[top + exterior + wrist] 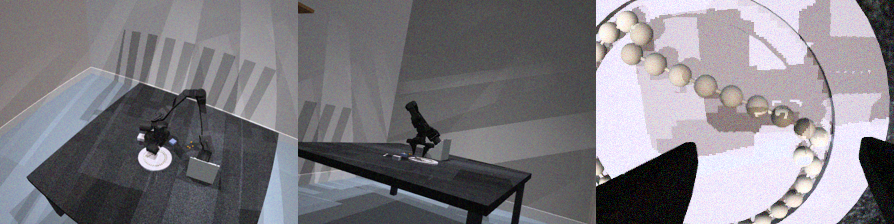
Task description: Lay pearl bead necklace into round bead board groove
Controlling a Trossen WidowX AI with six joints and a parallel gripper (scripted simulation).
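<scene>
The round white bead board is 10 mm behind my gripper tip, 40 mm to the left of it and 20 mm below it. Also, from my gripper tip: small white block (160 mm ahead, 60 mm to the right, 20 mm below); then small blue cube (30 mm behind, 130 mm to the right, 20 mm below); then thin white stick (110 mm ahead, 180 mm to the right, 30 mm below).
</scene>
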